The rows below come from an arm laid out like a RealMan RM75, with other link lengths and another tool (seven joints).
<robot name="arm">
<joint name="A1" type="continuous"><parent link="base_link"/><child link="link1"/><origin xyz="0 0 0.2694"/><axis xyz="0 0 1"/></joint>
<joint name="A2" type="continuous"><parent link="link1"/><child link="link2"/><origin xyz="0 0 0"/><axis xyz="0 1 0"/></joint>
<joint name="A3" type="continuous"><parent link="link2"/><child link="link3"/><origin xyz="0 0 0.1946"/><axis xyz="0 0 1"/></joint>
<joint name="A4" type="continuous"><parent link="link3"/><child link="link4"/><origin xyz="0 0 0"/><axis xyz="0 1 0"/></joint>
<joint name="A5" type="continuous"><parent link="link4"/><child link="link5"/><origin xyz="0 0 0.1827"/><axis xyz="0 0 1"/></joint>
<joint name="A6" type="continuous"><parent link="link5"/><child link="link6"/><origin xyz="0 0 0"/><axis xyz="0 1 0"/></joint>
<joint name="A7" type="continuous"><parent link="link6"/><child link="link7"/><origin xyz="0 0 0.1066"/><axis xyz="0 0 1"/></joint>
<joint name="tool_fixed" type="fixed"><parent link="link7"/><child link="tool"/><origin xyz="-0.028 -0.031 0.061" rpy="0 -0.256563 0.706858"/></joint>
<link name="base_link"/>
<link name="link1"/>
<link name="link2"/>
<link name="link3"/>
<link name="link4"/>
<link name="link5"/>
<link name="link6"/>
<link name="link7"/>
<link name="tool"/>
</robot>
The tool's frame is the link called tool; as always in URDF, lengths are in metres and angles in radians. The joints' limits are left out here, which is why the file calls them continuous.
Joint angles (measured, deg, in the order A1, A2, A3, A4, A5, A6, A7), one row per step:
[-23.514 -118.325 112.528 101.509 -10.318 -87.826 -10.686]
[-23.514 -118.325 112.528 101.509 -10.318 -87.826 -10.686]
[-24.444 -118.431 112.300 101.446 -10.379 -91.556 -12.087]
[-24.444 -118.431 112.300 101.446 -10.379 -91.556 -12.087]
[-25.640 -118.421 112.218 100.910 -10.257 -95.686 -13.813]
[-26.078 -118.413 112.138 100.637 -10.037 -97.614 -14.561]
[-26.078 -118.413 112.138 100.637 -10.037 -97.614 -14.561]
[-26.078 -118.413 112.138 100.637 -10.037 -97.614 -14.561]
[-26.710 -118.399 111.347 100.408 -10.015 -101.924 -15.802]
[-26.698 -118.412 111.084 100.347 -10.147 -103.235 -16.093]
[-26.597 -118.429 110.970 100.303 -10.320 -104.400 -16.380]
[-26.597 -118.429 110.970 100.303 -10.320 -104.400 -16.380]
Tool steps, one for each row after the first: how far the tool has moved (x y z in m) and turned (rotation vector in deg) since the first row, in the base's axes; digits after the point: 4 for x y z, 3 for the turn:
[0.0000 0.0000 0.0000 0.000 0.000 0.000]
[-0.0022 -0.0064 0.0035 -0.407 1.517 2.812]
[-0.0022 -0.0064 0.0035 -0.407 1.517 2.812]
[-0.0056 -0.0135 0.0081 -0.693 3.756 6.107]
[-0.0077 -0.0168 0.0109 -0.670 4.949 7.724]
[-0.0077 -0.0168 0.0109 -0.670 4.949 7.724]
[-0.0077 -0.0168 0.0109 -0.670 4.949 7.724]
[-0.0118 -0.0247 0.0181 -0.676 7.023 11.495]
[-0.0136 -0.0279 0.0201 -0.844 7.575 12.817]
[-0.0153 -0.0313 0.0214 -1.110 8.072 14.036]
[-0.0153 -0.0313 0.0214 -1.110 8.072 14.036]

